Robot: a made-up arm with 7 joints. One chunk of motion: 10 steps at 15 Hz.
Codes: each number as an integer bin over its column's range. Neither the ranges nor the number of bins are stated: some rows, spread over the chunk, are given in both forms.
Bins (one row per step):
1: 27 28 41 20 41 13
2: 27 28 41 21 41 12
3: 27 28 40 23 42 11
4: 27 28 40 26 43 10
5: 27 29 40 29 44 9
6: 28 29 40 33 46 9
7: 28 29 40 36 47 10
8: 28 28 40 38 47 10
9: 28 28 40 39 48 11
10: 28 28 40 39 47 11
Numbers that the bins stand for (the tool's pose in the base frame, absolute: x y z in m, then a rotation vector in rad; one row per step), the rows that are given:
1: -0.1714 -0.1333 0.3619 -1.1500 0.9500 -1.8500
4: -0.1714 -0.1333 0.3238 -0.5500 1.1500 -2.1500
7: -0.1333 -0.0952 0.3238 0.4500 1.5500 -2.1500
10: -0.1333 -0.1333 0.3238 0.7500 1.5500 -2.0500
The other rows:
2: -0.1714 -0.1333 0.3619 -1.0500 0.9500 -1.9500
3: -0.1714 -0.1333 0.3238 -0.8500 1.0500 -2.0500
5: -0.1714 -0.0952 0.3238 -0.2500 1.2500 -2.2500
6: -0.1333 -0.0952 0.3238 0.1500 1.4500 -2.2500
8: -0.1333 -0.1333 0.3238 0.6500 1.5500 -2.1500
9: -0.1333 -0.1333 0.3238 0.7500 1.6500 -2.0500

